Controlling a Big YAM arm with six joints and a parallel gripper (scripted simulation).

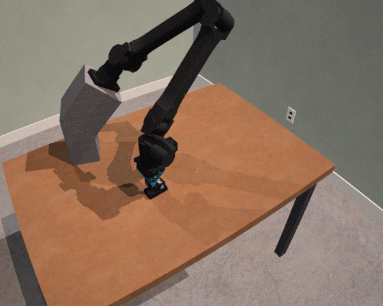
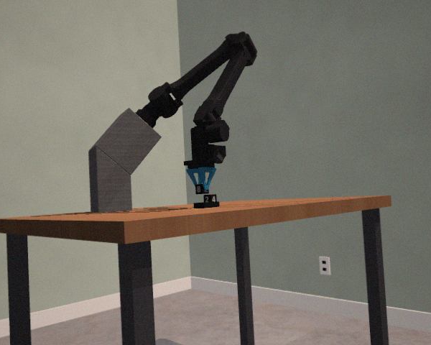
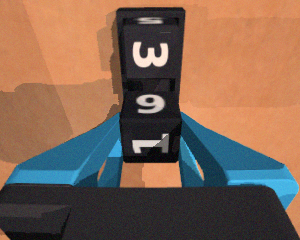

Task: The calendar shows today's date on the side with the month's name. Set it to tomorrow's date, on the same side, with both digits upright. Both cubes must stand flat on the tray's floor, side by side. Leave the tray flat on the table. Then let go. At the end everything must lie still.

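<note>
My gripper is now 20 mm to the right of the black tray and 60 mm above it.
</note>
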